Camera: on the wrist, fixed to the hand. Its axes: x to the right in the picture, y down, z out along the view.
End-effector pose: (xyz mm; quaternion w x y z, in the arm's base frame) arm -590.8 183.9 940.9 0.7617 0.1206 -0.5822 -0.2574
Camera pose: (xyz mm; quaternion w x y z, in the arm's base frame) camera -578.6 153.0 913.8 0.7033 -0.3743 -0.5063 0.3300
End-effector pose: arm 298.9 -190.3 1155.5 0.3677 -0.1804 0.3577 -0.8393
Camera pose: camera 270.7 -159.8 1166.1 0.8577 0.0832 0.4067 -0.3034
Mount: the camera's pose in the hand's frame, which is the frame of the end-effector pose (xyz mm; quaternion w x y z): -3.6 -36.0 -23.1 0.7004 -0.0475 -0.0327 0.7114
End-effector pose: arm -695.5 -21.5 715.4 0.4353 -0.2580 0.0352 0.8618
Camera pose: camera -656.5 -8.5 703.0 0.3193 0.1482 -0.1530 -0.9234
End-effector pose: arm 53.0 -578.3 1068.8 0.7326 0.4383 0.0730 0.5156
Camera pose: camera 63.3 -571.2 1027.8 0.1695 0.3410 -0.3091 0.8715
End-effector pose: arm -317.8 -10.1 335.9 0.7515 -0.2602 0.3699 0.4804
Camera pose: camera -292.9 -43.8 326.4 0.1843 0.0609 0.3968 0.8971
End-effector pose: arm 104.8 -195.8 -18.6 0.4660 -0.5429 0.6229 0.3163
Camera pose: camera 134.2 -222.8 -2.8 0.0960 0.0511 0.7923 0.6004
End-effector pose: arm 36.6 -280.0 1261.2 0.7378 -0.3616 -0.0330 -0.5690
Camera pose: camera -4.1 -293.5 1260.4 0.9033 -0.3304 0.2370 0.1366
